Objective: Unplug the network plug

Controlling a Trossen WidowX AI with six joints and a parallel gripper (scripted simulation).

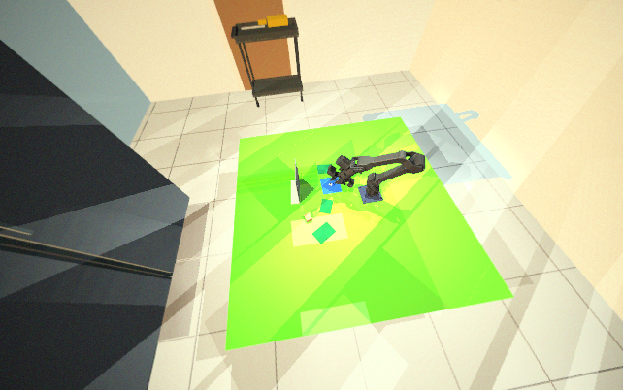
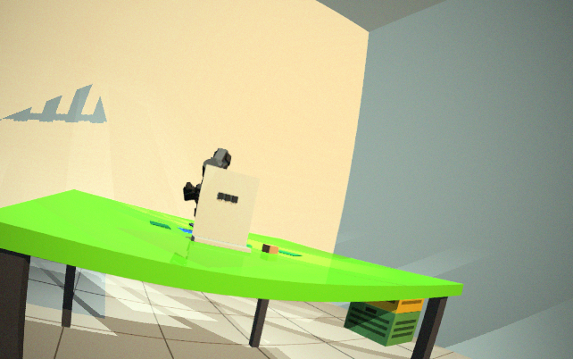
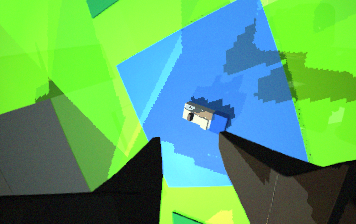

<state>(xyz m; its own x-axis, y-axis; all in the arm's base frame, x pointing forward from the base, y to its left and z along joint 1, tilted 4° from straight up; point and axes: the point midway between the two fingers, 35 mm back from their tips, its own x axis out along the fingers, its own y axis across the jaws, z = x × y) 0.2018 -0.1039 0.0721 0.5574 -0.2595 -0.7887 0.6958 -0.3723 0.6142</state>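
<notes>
My gripper tip is 10 mm short of the blue network plug and 30 mm above it. The rest, counted from my gripper tip: pale upright panel: 220 mm ahead, 10 mm to the right, 60 mm above; then blue marked square: 10 mm ahead, 40 mm below.
</notes>
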